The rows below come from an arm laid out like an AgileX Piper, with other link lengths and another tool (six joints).
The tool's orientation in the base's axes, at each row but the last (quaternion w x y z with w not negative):
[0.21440 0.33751 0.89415 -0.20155]
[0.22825 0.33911 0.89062 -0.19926]
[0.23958 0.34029 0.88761 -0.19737]
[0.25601 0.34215 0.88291 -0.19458]
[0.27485 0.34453 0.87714 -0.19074]
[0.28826 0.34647 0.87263 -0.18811]
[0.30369 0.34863 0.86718 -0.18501]
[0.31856 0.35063 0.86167 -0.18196]
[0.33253 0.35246 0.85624 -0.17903]
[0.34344 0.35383 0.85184 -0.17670]
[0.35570 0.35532 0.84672 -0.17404]
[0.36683 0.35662 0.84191 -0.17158]
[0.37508 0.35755 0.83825 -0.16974]
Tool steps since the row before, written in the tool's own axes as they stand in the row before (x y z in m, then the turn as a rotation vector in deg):
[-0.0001 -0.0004 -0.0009 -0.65 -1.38 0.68]
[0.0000 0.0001 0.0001 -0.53 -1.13 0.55]
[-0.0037 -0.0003 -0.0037 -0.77 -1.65 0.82]
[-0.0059 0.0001 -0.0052 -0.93 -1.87 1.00]
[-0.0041 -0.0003 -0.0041 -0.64 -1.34 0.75]
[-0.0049 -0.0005 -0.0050 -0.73 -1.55 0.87]
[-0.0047 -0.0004 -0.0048 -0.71 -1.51 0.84]
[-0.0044 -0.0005 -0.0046 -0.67 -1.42 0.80]
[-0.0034 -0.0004 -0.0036 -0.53 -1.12 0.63]
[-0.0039 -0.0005 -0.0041 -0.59 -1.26 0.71]
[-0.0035 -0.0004 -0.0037 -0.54 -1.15 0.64]
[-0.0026 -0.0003 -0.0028 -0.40 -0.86 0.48]
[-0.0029 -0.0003 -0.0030 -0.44 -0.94 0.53]
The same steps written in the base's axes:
[-0.0004 0.0001 0.0009 -0.34 -1.63 0.07]
[0.0001 0.0000 -0.0001 -0.28 -1.33 0.06]
[0.0011 -0.0002 0.0051 -0.41 -1.95 0.08]
[0.0022 -0.0002 0.0076 -0.41 -2.28 0.07]
[0.0009 -0.0001 0.0057 -0.30 -1.64 0.01]
[0.0007 -0.0001 0.0070 -0.35 -1.89 0.00]
[0.0005 0.0000 0.0067 -0.34 -1.84 0.00]
[0.0001 0.0000 0.0064 -0.32 -1.73 0.00]
[-0.0001 0.0000 0.0050 -0.25 -1.37 0.00]
[-0.0002 0.0000 0.0057 -0.28 -1.54 -0.01]
[-0.0003 0.0001 0.0051 -0.26 -1.40 0.00]
[-0.0004 0.0001 0.0038 -0.20 -1.04 0.00]
[-0.0004 0.0001 0.0042 -0.21 -1.15 0.00]

